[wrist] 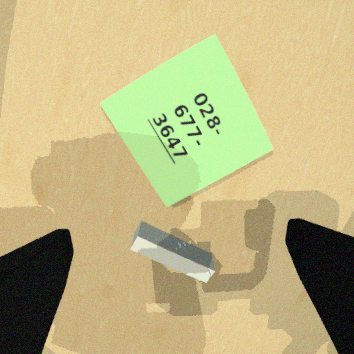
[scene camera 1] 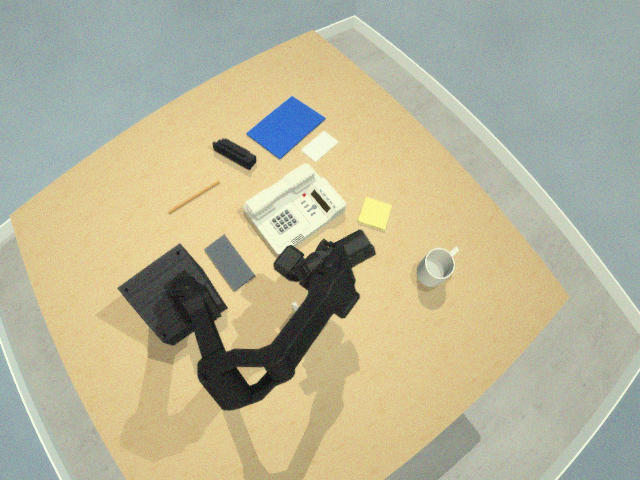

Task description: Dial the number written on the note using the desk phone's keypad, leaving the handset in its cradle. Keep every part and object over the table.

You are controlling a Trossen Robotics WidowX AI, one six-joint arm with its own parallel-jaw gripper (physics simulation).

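Places are measured from the arm's base along level axes (x ahead, y left, z up), in centimetres.
Pixels of known places: gripper, between the fingertips: (wrist: 180, 236); arm's base, origin of its link: (scene camera 1: 182, 288).
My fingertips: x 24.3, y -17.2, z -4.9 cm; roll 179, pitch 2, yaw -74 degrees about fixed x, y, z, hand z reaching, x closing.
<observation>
For each thing: its top centre in the pictures, then the offset to it from my fingertips.
- white desk phone, centre of its top: (scene camera 1: 293, 203) dx +10.5, dy +22.1, dz -4.2 cm
- green note, centre of its top: (wrist: 188, 125) dx +2.9, dy +0.1, dz -7.4 cm
- white block, centre of its top: (wrist: 173, 260) dx -5.6, dy -1.1, dz -6.3 cm
- yellow pad, centre of its top: (scene camera 1: 375, 212) dx +27.0, dy +7.9, dz -7.3 cm
- white mug, centre of its top: (scene camera 1: 444, 259) dx +29.8, dy -14.0, dz +0.2 cm
- white card, centre of its top: (scene camera 1: 319, 145) dx +28.9, dy +34.3, dz -8.3 cm
- blue folder, centre of its top: (scene camera 1: 286, 124) dx +25.4, dy +46.5, dz -7.6 cm
- black stapler-like object, centre of its top: (scene camera 1: 233, 148) dx +7.5, dy +47.3, dz -4.7 cm
- pencil, centre of its top: (scene camera 1: 193, 196) dx -9.7, dy +43.0, dz -7.7 cm
- grey slab, centre of its top: (scene camera 1: 228, 261) dx -11.8, dy +20.5, dz -7.7 cm
The white desk phone (scene camera 1: 323, 219) lies on the table, its handset (scene camera 1: 279, 190) in the cradle along the back left side. Its keypad (scene camera 1: 284, 221) is uncovered, with dark keys. A green note (wrist: 225, 75) reads 028-677-3647, with 3647 underlined; the arm hides it in the scene view. My gripper (wrist: 180, 236) is open and empty, pointing down above the table, at the phone's near side in the scene view. A small grey and white block (wrist: 172, 252) lies between the fingertips in the wrist view, below them on the table.
A yellow pad (scene camera 1: 375, 213) lies right of the phone, and a white mug (scene camera 1: 436, 267) stands farther right. A white card (scene camera 1: 320, 146), blue folder (scene camera 1: 285, 127) and black stapler-like object (scene camera 1: 234, 153) lie behind it. A pencil (scene camera 1: 194, 197) and grey slab (scene camera 1: 229, 262) lie to the left.
</observation>
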